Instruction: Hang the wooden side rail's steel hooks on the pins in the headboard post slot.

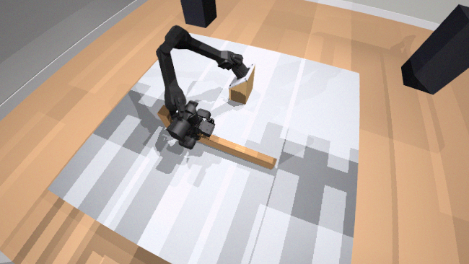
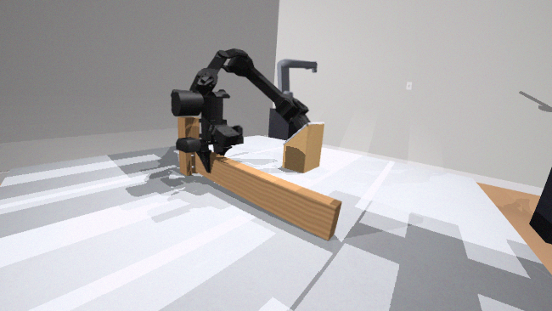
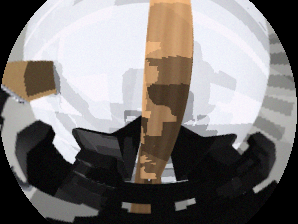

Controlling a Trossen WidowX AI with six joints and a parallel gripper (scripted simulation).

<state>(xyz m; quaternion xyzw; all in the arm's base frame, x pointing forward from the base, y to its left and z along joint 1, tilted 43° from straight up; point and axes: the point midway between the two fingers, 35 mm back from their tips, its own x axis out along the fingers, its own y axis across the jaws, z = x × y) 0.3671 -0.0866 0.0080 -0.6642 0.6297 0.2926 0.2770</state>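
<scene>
Now: the upright headboard post 13 cm to the right of my gripper tip, 4 cm above it and 1 cm ahead of it.
</scene>
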